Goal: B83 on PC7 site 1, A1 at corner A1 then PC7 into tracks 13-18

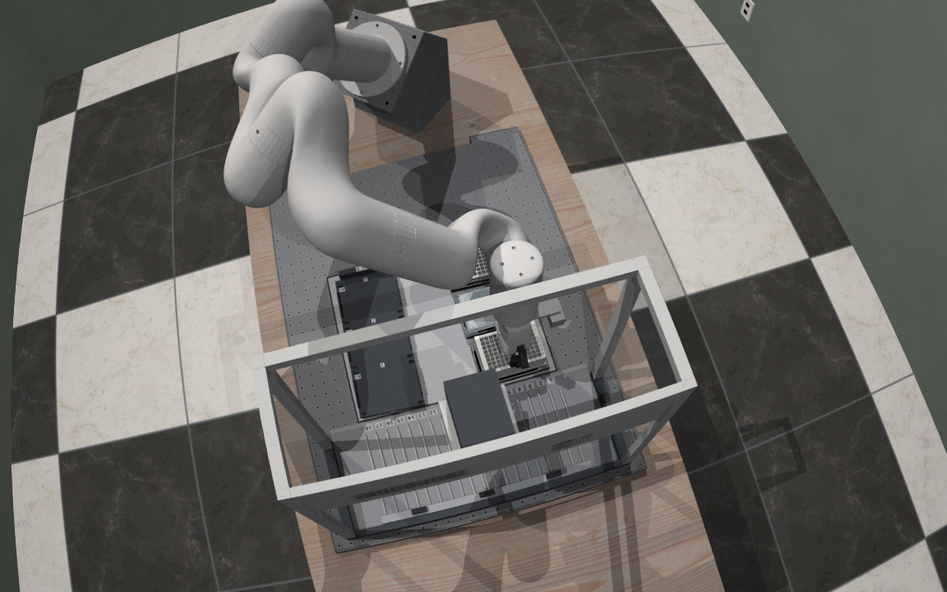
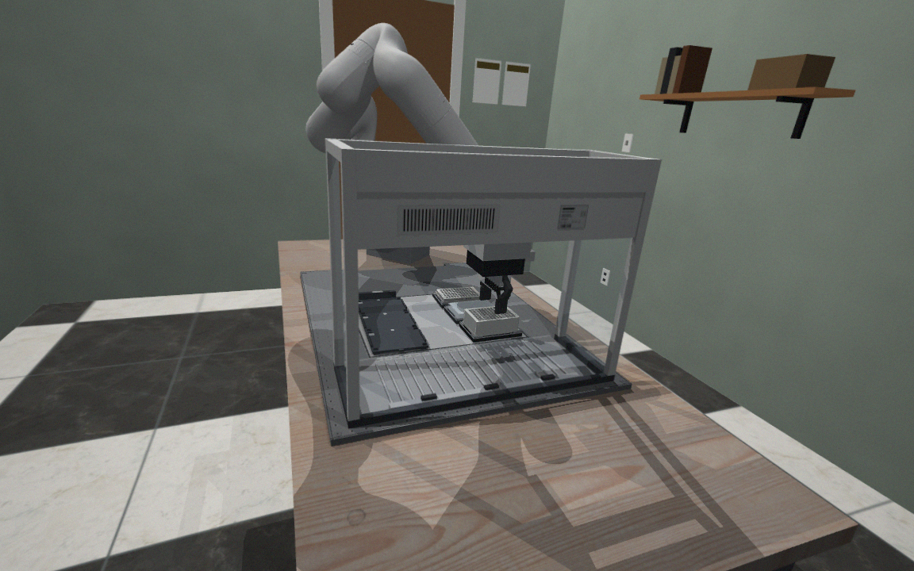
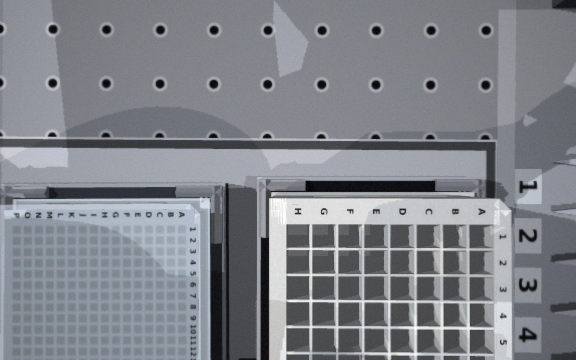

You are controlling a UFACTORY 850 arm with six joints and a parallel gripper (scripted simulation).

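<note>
My hand is 8 cm above the nest S3. Also, from my hand: 96-well plate B38: 21 cm behind, 6 cm to the left, 6 cm below; plate carrier PC7: 21 cm to the right, 17 cm behind, 7 cm below; frame bar: 39 cm above, 15 cm to the right, 6 cm ahead.
</note>
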